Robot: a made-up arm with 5 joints.
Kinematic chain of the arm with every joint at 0, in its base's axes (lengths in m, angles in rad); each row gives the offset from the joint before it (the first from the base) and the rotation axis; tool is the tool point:
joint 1: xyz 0 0 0.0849 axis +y
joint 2: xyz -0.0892 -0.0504 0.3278 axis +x
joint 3: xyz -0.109 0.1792 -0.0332 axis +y
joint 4: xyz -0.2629 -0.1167 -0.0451 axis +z
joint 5: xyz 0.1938 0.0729 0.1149 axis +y
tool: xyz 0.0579 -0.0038 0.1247
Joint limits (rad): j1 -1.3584..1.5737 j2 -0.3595..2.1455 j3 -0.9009..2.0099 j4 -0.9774..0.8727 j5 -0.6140..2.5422
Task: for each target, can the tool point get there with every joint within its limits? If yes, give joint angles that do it. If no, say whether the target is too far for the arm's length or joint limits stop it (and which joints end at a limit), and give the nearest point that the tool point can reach.
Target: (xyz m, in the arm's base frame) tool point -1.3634 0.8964 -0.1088
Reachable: no: too far | nearest point -0.6635 0.2155 -0.0094 | short by 0.982 m
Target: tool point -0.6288 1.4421 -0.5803
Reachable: no: too far | nearest point -0.4303 0.3043 -0.1900 | short by 1.219 m
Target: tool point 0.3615 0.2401 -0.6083
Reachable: no: joint limits stop it (at a limit: joint 1, joint 3, joint 4, joint 5) | nearest point 0.3576 0.1937 0.0084 | short by 0.618 m
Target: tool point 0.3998 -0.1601 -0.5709
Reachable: no: joint limits stop it (at a limit: joint 1, joint 2, joint 3, joint 4, joint 5) | nearest point 0.4897 -0.2352 0.0080 | short by 0.591 m
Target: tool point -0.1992 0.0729 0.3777
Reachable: yes | joints -0.0182 0.5346 -0.1938 -0.1641 2.2992
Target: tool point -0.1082 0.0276 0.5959
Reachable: yes | joints -0.1309 0.8885 1.1269 0.2586 0.1711
